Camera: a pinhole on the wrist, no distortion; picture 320 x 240 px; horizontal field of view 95.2 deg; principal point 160.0 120.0 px. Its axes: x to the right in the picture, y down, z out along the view. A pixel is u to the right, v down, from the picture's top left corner.
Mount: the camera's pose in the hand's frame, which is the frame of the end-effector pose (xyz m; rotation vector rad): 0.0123 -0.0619 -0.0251 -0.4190 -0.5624 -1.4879
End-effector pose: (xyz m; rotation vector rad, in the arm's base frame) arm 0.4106 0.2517 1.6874 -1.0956 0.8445 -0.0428
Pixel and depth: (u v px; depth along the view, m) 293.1 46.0 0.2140
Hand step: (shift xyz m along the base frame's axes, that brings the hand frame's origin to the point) 0.1121 0.1938 0.1938
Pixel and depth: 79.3 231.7 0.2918
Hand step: 0.1355 0.1355 -0.2949
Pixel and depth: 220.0 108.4 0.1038
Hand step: 0.0604 0.0481 0.0473
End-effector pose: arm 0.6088 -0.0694 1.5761 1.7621 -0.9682 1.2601
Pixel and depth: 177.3 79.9 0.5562
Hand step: -0.0476 -0.4581 -0.2605
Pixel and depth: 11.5 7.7 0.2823
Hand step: -0.3348 -0.1201 -0.1772
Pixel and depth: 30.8 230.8 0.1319
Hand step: -0.0714 -0.0828 0.1080
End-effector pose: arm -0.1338 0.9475 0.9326 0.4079 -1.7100 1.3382
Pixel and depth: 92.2 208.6 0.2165
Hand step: -0.2205 -0.0030 0.0057
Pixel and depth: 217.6 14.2 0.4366
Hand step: -0.0197 -0.4361 -0.3026
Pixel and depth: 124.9 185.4 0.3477
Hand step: -0.3250 -0.0820 -0.0247
